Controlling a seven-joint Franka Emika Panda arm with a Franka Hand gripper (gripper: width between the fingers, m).
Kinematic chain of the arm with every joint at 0, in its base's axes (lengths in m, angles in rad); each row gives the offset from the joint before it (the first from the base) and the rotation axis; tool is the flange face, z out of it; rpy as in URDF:
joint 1: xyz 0 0 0.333 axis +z
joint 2: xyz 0 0 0 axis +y
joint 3: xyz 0 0 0.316 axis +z
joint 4: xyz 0.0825 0 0 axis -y
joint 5: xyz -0.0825 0 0.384 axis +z
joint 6: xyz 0 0 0 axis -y
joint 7: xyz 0.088 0 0 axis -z
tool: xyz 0 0 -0.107 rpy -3.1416 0 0
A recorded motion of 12 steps. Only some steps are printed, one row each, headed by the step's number.
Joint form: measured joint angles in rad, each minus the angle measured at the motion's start. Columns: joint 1, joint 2, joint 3, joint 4, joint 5, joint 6, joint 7.
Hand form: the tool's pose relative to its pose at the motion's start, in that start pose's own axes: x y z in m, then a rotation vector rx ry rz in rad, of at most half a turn. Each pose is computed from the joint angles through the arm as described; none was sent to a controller.
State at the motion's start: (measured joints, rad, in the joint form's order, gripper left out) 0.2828 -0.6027 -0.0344 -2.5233 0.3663 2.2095 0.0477
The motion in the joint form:
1: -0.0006 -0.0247 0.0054 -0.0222 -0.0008 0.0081 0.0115
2: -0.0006 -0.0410 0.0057 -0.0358 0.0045 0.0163 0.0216
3: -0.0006 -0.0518 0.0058 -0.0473 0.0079 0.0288 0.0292
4: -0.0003 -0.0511 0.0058 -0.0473 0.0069 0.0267 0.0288
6: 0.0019 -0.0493 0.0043 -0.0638 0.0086 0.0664 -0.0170
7: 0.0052 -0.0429 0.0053 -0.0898 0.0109 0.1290 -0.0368
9: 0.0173 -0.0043 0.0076 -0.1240 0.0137 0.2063 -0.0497
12: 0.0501 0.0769 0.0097 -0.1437 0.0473 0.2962 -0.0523
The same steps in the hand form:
1: -0.0069 -0.0002 -0.0009 -0.0009 0.0094 0.0057
2: -0.0105 0.0005 -0.0024 0.0050 0.0195 0.0178
3: -0.0128 0.0014 -0.0030 0.0086 0.0310 0.0275
4: -0.0130 0.0014 -0.0025 0.0075 0.0283 0.0264
6: -0.0127 0.0045 0.0016 0.0060 0.0506 -0.0136
7: -0.0127 0.0086 0.0096 0.0007 0.0820 -0.0266
9: -0.0135 0.0144 0.0331 -0.0147 0.0876 -0.0309
12: -0.0123 0.0153 0.0684 -0.0157 0.0735 -0.0135

